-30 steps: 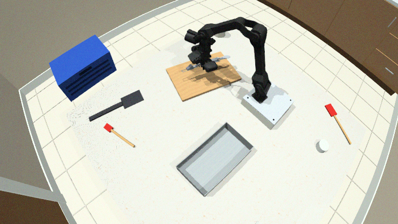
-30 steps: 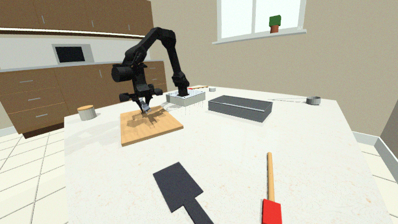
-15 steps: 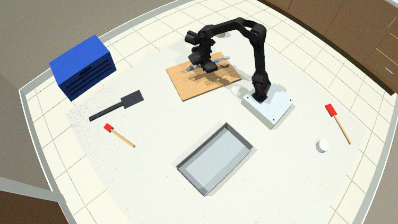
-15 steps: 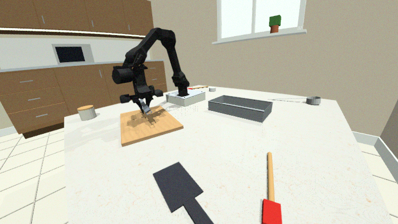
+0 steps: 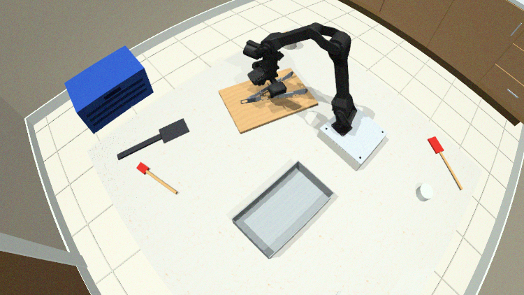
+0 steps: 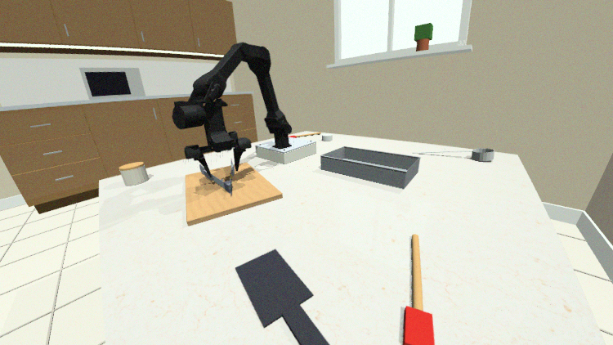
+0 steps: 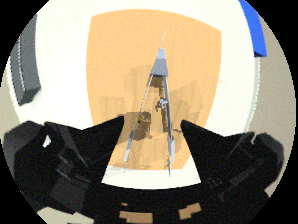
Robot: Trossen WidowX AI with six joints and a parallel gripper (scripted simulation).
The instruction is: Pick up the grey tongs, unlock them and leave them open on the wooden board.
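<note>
The wooden board lies 40 mm below my gripper tip and 10 mm behind it. Round my gripper tip: cork-topped jar (340 mm behind, 230 mm to the right, 10 mm below); grey roasting tin (410 mm to the left, 260 mm ahead, 20 mm below); black spatula (480 mm ahead, 110 mm to the right, 40 mm below).
</note>
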